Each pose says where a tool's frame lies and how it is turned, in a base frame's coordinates. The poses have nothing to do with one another.
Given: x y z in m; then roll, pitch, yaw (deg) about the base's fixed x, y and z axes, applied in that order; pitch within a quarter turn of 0, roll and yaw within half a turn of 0.
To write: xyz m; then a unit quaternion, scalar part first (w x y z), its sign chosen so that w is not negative. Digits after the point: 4 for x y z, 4 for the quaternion.
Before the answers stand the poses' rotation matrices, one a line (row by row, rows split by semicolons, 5 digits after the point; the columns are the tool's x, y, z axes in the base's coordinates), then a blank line. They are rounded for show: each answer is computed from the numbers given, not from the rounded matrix.
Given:
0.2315 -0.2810 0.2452 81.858 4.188 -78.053
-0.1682 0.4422 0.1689 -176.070 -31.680 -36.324
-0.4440 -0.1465 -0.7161 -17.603 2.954 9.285
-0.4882 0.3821 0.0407 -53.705 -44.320 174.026
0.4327 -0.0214 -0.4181 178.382 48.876 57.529
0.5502 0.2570 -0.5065 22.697 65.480 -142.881
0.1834 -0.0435 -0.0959 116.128 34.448 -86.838
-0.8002 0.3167 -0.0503 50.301 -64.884 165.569
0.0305 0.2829 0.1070 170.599 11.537 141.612
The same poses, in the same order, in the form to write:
0.20645 0.15352 -0.96634; -0.97573 -0.04141 -0.21504; -0.07303 0.98728 0.14125
0.68563 -0.56196 0.46273; -0.50409 -0.82511 -0.25514; 0.52517 -0.05833 -0.84899
0.98559 -0.16917 -0.00032; 0.16113 0.93817 0.30638; -0.05153 -0.30202 0.95191
-0.71156 -0.62166 0.32744; 0.07446 -0.53012 -0.84465; 0.69867 -0.57664 0.42350
0.35310 0.85475 -0.38044; 0.55487 -0.51871 -0.65043; -0.75329 0.01857 -0.65743
-0.33092 0.27681 -0.90215; -0.25045 -0.94749 -0.19885; -0.90982 0.16014 0.38287
0.04549 -0.41169 -0.91019; -0.82338 -0.53137 0.19920; -0.56566 0.74037 -0.36315
-0.41106 0.51550 0.75186; 0.10578 -0.79222 0.60100; 0.90545 0.32658 0.27112
-0.76799 0.58704 0.25609; 0.60844 0.79358 0.00550; -0.20000 0.16004 -0.96664

0.2315 -0.2810 0.2452 0.5715 0.5260 -0.3908 -0.4940
-0.1682 0.4422 0.1689 0.0537 0.9165 -0.2908 0.2695
-0.4440 -0.1465 -0.7161 0.9843 -0.1545 0.0130 0.0839
-0.4882 0.3821 0.0407 0.2132 0.3143 -0.4353 0.8163
0.4327 -0.0214 -0.4181 0.2103 0.7952 0.4432 -0.3564
0.5502 0.2570 -0.5065 0.1616 0.5554 0.0119 -0.8157
0.1834 -0.0435 -0.0959 0.1943 0.6964 -0.4434 -0.5298
-0.8002 0.3167 -0.0503 0.1302 -0.5268 -0.2948 -0.7865
0.0305 0.2829 0.1070 0.1214 0.3182 0.9392 0.0441

